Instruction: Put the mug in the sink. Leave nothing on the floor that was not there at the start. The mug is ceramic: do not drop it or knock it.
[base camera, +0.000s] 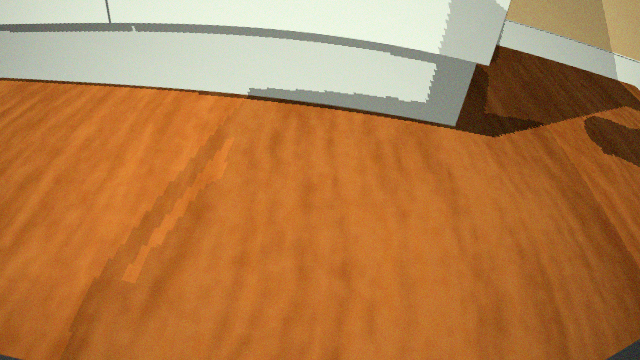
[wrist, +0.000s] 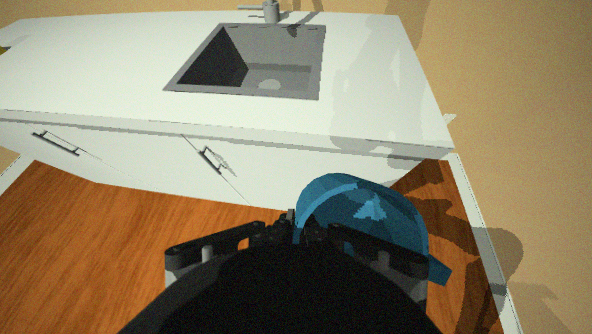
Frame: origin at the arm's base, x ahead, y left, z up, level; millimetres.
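Where they show: gripper, fingertip midpoint: (wrist: 297, 218).
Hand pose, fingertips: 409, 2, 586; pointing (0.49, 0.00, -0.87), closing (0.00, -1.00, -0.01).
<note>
After its pixels a point has its place, as x, y, z.
A blue mug (wrist: 370, 210) {421, -77, 578} shows in the wrist view at the lower middle right, with its opening toward the camera and its handle at the lower right. My gripper (wrist: 297, 218) {409, 2, 586} is shut on the mug's wall at its left side and holds it in front of the counter, over the floor. The grey sink (wrist: 322, 65) is set in the white counter at the upper middle of the wrist view; its visible bottom holds a pale round drain. Part of the mug is hidden behind the gripper. The mug and gripper do not show in the base camera view.
A grey faucet (wrist: 271, 12) {1077, 103, 546} stands behind the sink. The white counter (wrist: 100, 65) {853, 610, 514} has its front edge between the sink and the mug, with dark handles on the doors below. A tan wall (wrist: 525, 125) {1001, -1220, 111} stands at the right. A yellow thing shows at the far left edge.
</note>
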